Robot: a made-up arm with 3 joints.
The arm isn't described. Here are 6 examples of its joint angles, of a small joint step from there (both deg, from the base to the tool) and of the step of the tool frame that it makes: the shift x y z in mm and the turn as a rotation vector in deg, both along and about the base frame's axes.
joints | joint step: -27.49 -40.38 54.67 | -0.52 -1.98 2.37
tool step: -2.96 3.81 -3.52 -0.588 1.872 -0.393
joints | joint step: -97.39 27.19 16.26 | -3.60 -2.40 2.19
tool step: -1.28 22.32 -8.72 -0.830 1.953 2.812
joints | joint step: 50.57 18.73 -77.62 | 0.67 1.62 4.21
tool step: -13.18 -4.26 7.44 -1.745 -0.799 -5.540
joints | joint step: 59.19 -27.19 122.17 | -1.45 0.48 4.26
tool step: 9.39 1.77 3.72 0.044 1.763 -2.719
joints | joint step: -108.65 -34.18 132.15 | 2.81 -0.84 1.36
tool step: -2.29 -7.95 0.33 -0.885 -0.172 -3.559
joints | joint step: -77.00 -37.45 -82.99 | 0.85 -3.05 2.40
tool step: -1.34 0.44 -8.71 -2.122 1.674 -1.282
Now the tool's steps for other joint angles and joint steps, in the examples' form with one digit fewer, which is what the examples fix.
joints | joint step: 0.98 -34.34 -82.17 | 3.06 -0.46 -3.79
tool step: -8.4 -2.9 3.6 1.60 -1.14 0.48
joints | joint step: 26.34 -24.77 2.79 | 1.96 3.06 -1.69
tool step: -13.6 -5.0 12.4 -2.43 -0.98 -1.95
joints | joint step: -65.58 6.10 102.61 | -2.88 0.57 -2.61
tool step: 13.0 6.2 1.2 -0.13 -0.53 5.18
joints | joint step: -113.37 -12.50 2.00 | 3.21 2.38 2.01
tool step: 22.8 -18.3 10.2 1.57 -1.37 -6.42
